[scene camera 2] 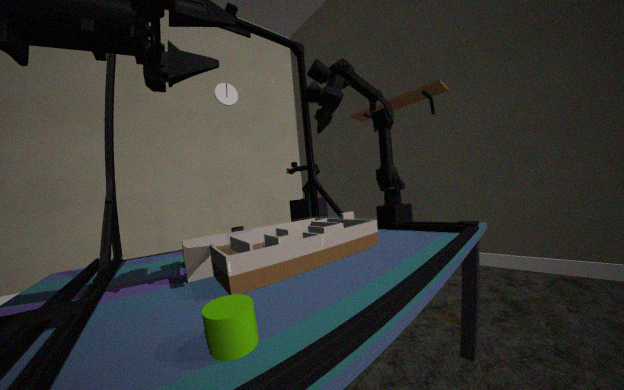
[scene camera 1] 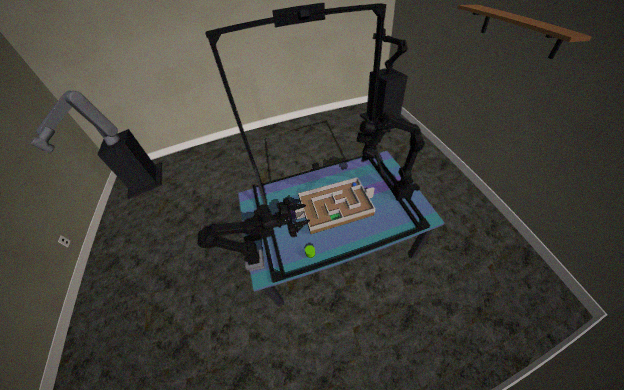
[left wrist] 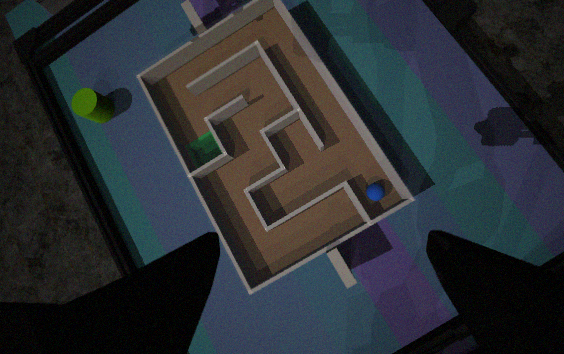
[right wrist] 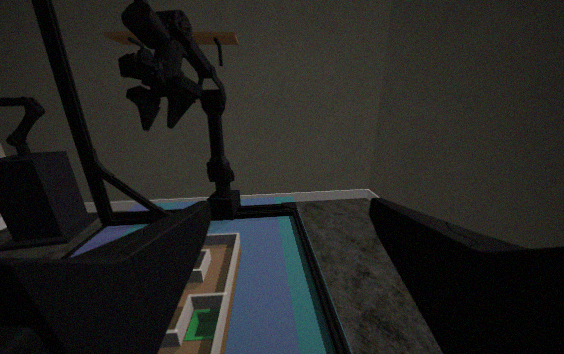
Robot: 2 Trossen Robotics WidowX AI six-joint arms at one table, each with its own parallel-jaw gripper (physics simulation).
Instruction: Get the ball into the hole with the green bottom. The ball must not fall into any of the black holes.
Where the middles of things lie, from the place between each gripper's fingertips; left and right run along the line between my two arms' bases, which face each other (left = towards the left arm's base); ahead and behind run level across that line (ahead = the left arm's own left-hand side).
Labels:
My left hand is 20 mm past the wooden maze box (scene camera 2: 244,259), 160 mm to the left of it and 330 mm above it. Round my left hand: green cylinder (scene camera 2: 230,325) (200 mm ahead, 450 mm to the right, 350 mm below).
I see my right gripper 350 mm above the green cylinder, 30 mm to the left of it and 20 mm short of it. Round my right hand: wooden maze box (320 mm below, 260 mm to the left, 200 mm behind).

